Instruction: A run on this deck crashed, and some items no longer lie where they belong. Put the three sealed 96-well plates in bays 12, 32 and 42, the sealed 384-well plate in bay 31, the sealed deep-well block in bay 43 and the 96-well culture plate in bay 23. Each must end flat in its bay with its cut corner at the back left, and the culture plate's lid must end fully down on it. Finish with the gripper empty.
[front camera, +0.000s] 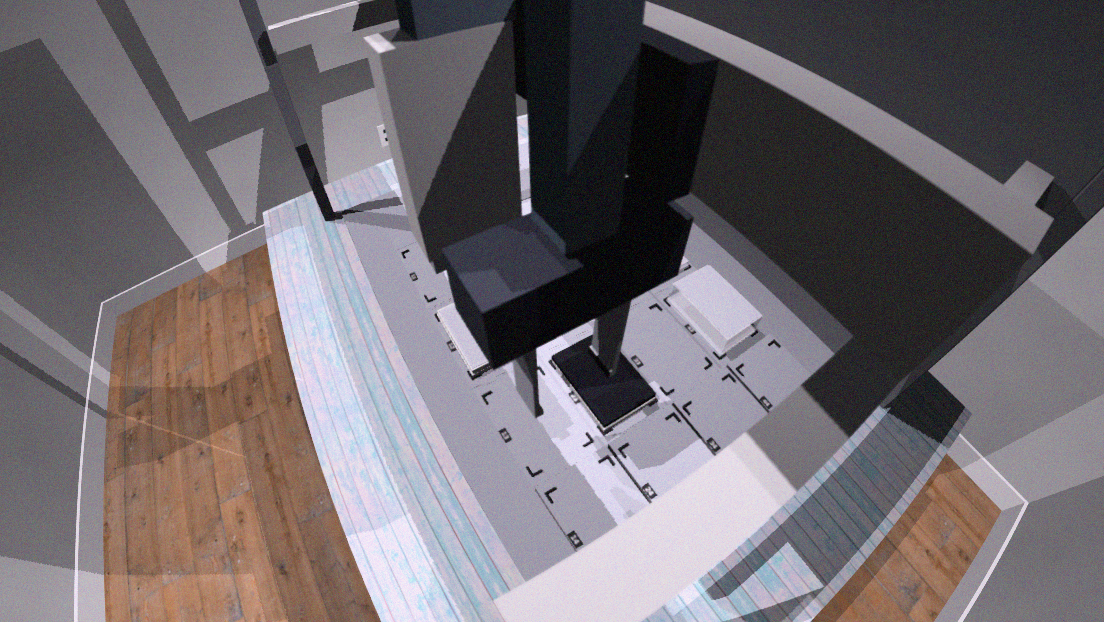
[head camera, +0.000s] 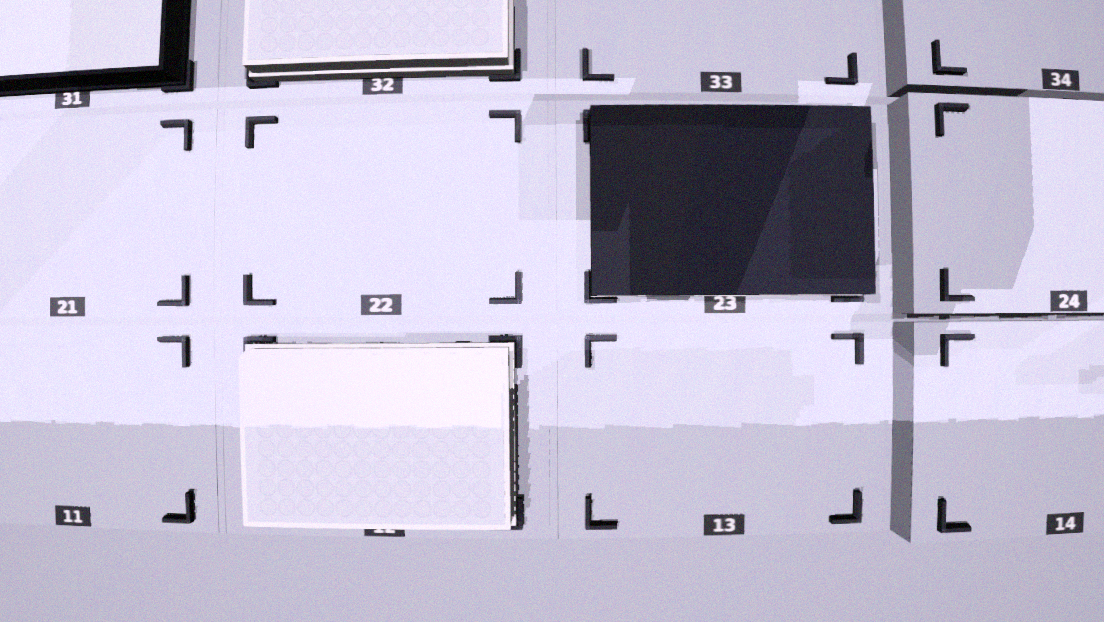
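Where they show: gripper, fingertip midpoint: (front camera: 566, 382); robot's base, link origin: (front camera: 403, 253).
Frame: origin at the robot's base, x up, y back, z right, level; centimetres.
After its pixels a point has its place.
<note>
My gripper (front camera: 575, 394) {x 16.0, y -44.0, z -5.5 cm} is open, its jaws apart above the deck by bay 23; the jaws do not show in the head view. The culture plate with its dark lid (front camera: 594, 382) {x 1.8, y -39.5, z -13.3 cm} (head camera: 730, 200) {x 1.8, y -38.9, z -14.9 cm} lies in bay 23, a pale edge showing below the lid. A sealed 96-well plate (front camera: 461, 337) {x 1.4, y -23.2, z -1.4 cm} (head camera: 376, 448) {x 1.4, y -23.0, z -3.9 cm} lies in bay 12, another (head camera: 378, 30) {x 1.4, y -23.1, z -23.0 cm} in bay 32, cut off by the head view's top. The black-rimmed 384-well plate (head camera: 77, 38) {x 1.4, y -8.0, z -23.4 cm} shows partly at bay 31. The white deep-well block (front camera: 712, 302) {x 4.2, y -39.1, z -35.2 cm} stands at the back in bay 43. The gripper hides much of bay 42 in the front view.
Black corner brackets and number labels mark the bays, such as label 22 (head camera: 380, 304) {x 0.0, y -22.8, z -10.4 cm} and label 13 (head camera: 723, 524) {x 0.0, y -39.2, z 0.3 cm}. A pale beam (front camera: 641, 533) {x 40.0, y -61.3, z 3.5 cm} crosses the near side of the front view. A thin dark post (front camera: 289, 115) {x 23.7, y 20.7, z 10.3 cm} stands at the left.
</note>
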